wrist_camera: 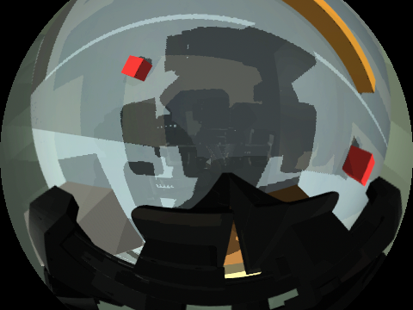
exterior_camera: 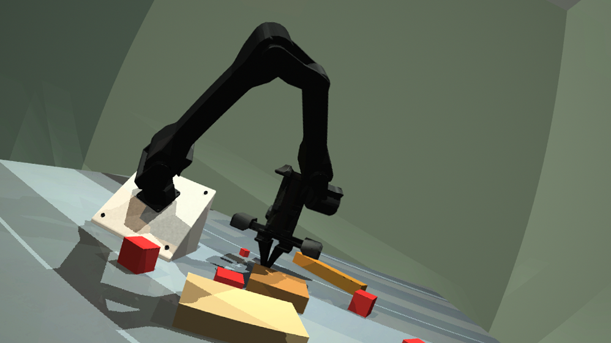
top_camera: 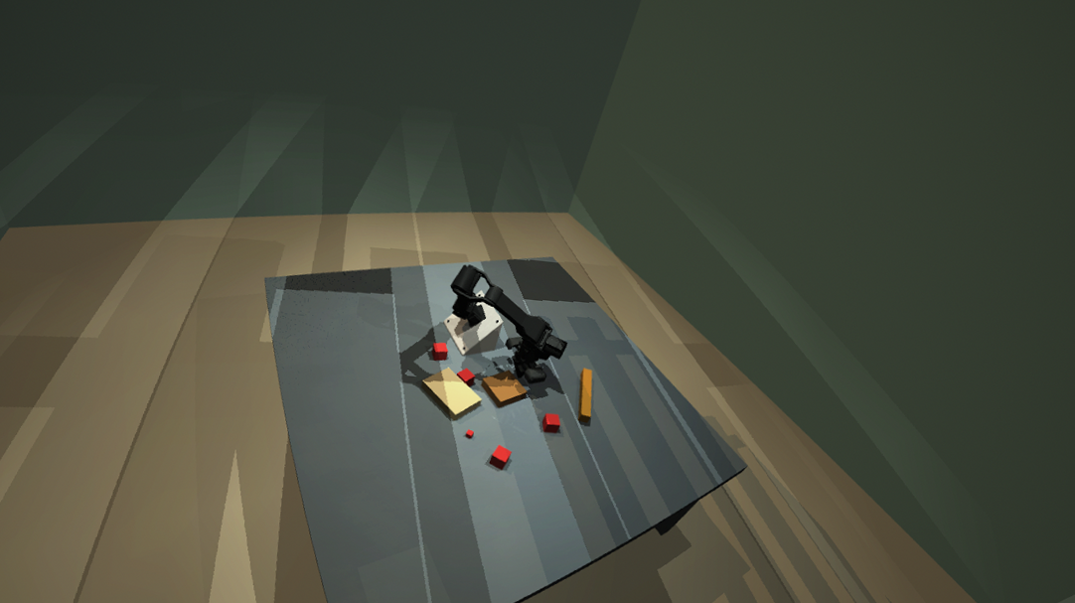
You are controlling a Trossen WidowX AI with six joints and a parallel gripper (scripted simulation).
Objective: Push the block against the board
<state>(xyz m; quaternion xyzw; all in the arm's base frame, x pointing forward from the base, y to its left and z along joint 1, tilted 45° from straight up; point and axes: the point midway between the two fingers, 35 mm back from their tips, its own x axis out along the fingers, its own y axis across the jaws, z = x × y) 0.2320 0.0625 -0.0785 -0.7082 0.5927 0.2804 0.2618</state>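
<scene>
Now: the square block 70 mm to the right of my gripper tip, 50 mm ahead of it and 10 mm above it. Also, from my gripper tip: tan board (250 mm to the right, 50 mm ahead, 10 mm above); orange bar (200 mm to the left, 110 mm ahead, 10 mm above).
</scene>
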